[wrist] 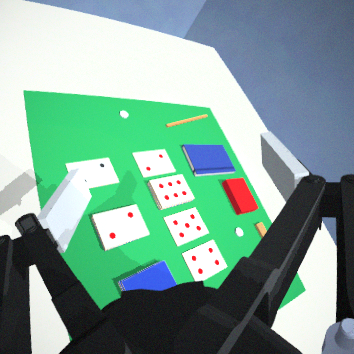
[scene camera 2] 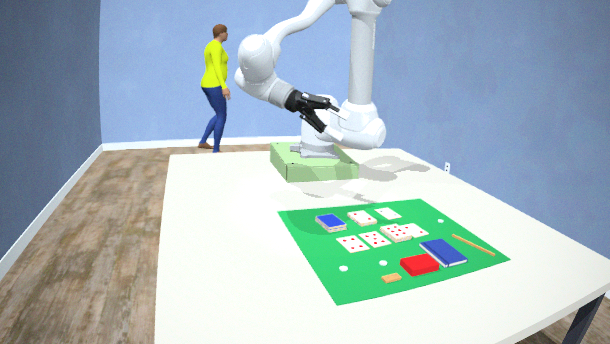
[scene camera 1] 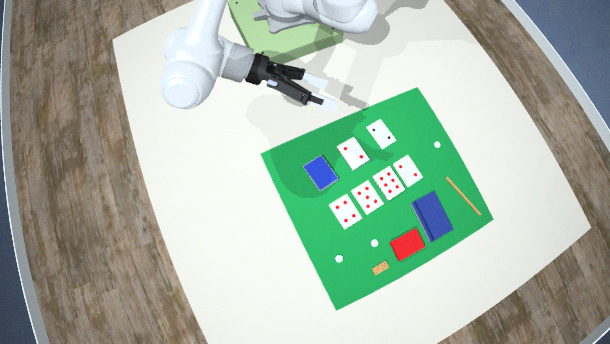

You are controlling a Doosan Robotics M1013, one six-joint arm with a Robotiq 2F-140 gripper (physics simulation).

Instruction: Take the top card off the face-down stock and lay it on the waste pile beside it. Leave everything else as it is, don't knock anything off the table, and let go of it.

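Where they show: gripper, fingertip midpoint: [wrist: 170,165] [scene camera 2: 345,128] [scene camera 1: 330,94]; arm's base, link origin: [scene camera 2: 316,152] [scene camera 1: 287,11].
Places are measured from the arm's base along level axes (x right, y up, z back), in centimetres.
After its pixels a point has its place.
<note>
The face-down stock is a blue-backed stack [scene camera 1: 321,173] @[x 9.9, y -6.3, z -61.3 cm] [scene camera 2: 330,221] @[x 10.4, y -6.2, z -61.9 cm] [wrist: 150,278] @[x 8.5, y -6.2, z -61.0 cm] at the mat's robot-side left corner in the scene views; its lower part is hidden in the wrist view. Beside it lies a thick face-up pile with two red pips [scene camera 1: 353,154] @[x -1.6, y -6.9, z -58.8 cm] [scene camera 2: 362,218] @[x -1.4, y -6.8, z -59.8 cm] [wrist: 120,227] @[x -1.3, y -6.8, z -58.0 cm], which looks like the waste pile. Farther along that row is a card with two black pips [scene camera 1: 381,134] @[x -13.2, y -7.7, z -55.2 cm] [scene camera 2: 388,213] @[x -13.3, y -7.8, z -55.3 cm] [wrist: 103,176] @[x -12.5, y -7.7, z -57.0 cm]. My gripper [scene camera 1: 327,92] @[x 4.6, y 21.5, z -51.2 cm] [scene camera 2: 341,124] @[x 4.6, y 21.5, z -51.2 cm] [wrist: 170,165] @[x 4.6, y 21.5, z -51.2 cm] is open and empty, high above the table on the robot's side of the stock, tilted and not touching any card.
On the green mat [scene camera 1: 310,215] @[x 17.3, y -8.1, z -71.9 cm] [scene camera 2: 320,260] @[x 18.7, y -8.0, z -81.9 cm] [wrist: 70,120] @[x -26.7, y -8.0, z -52.0 cm] lie a row of four face-up places, a blue book [scene camera 1: 434,216] @[x -18.5, y -6.8, z -86.5 cm] [scene camera 2: 444,252] @[x -17.7, y -6.9, z -87.3 cm] [wrist: 210,159] @[x -17.5, y -6.8, z -85.9 cm], a red box [scene camera 1: 407,244] @[x -6.6, y -6.1, z -91.1 cm] [scene camera 2: 419,264] @[x -5.8, y -6.0, z -92.6 cm] [wrist: 240,195] @[x -6.2, y -6.0, z -90.3 cm], a thin stick [scene camera 1: 463,196] @[x -31.5, y -7.5, z -84.4 cm] [scene camera 2: 473,245] @[x -31.5, y -7.6, z -84.9 cm] [wrist: 187,120] @[x -31.2, y -7.5, z -84.1 cm], a tan block [scene camera 1: 380,268] @[x 3.5, y -7.2, z -94.7 cm] [scene camera 2: 391,278] @[x 3.8, y -7.2, z -95.3 cm] and small white discs.
</note>
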